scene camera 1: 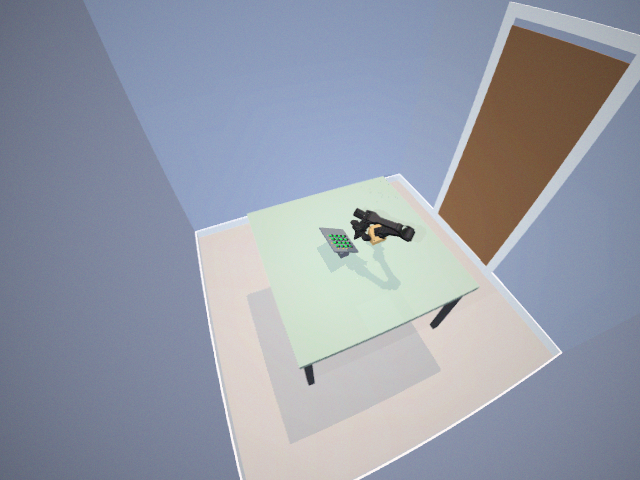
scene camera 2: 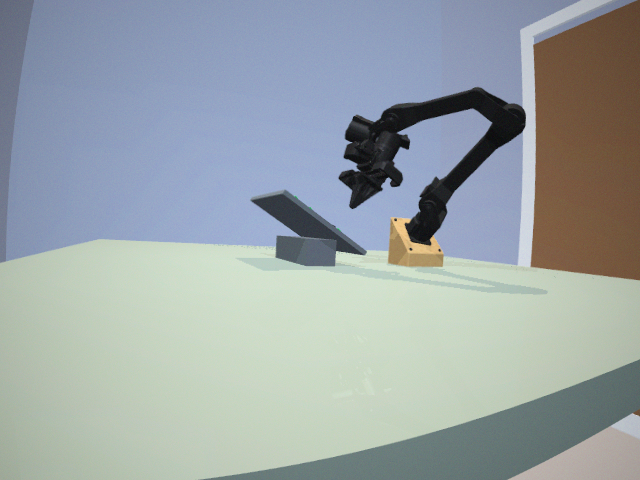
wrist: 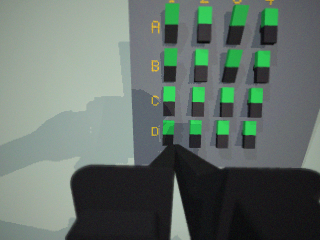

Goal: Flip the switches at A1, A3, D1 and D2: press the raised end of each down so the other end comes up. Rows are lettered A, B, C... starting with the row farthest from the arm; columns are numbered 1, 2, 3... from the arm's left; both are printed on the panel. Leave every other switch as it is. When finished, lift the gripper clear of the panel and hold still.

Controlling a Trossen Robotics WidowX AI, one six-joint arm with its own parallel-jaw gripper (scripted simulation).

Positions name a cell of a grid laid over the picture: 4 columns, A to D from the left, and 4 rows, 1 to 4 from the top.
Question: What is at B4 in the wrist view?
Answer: My gripper.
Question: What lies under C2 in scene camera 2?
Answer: My gripper.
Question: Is my gripper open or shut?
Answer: Shut.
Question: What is my gripper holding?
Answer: Nothing.
